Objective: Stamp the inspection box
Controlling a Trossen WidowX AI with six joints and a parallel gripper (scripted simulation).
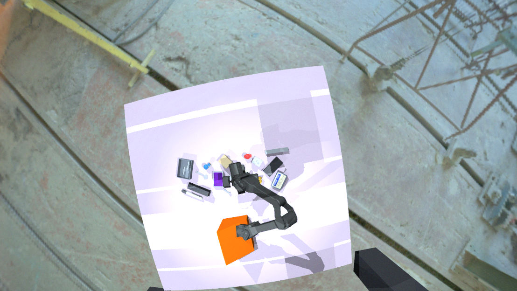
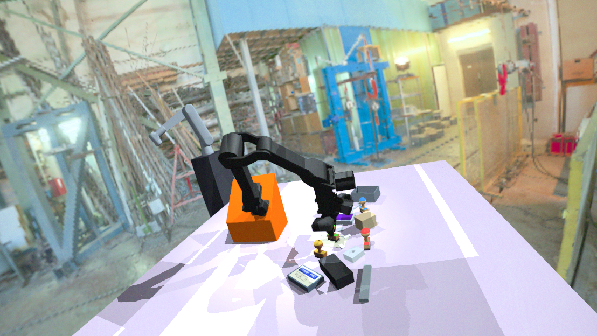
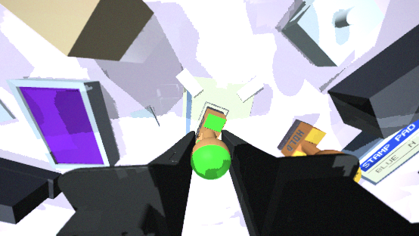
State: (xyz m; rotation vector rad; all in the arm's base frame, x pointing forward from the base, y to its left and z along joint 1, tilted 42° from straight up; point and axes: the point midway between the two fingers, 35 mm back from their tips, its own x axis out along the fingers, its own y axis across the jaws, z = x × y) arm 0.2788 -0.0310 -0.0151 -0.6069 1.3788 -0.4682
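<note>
My gripper tip is right at the green-knobbed stamp. Also, from my gripper tip: yellow-knobbed stamp 10 mm behind, 100 mm to the right; then tan block 100 mm ahead, 80 mm to the left; then card 10 mm to the right, 30 mm below.
</note>
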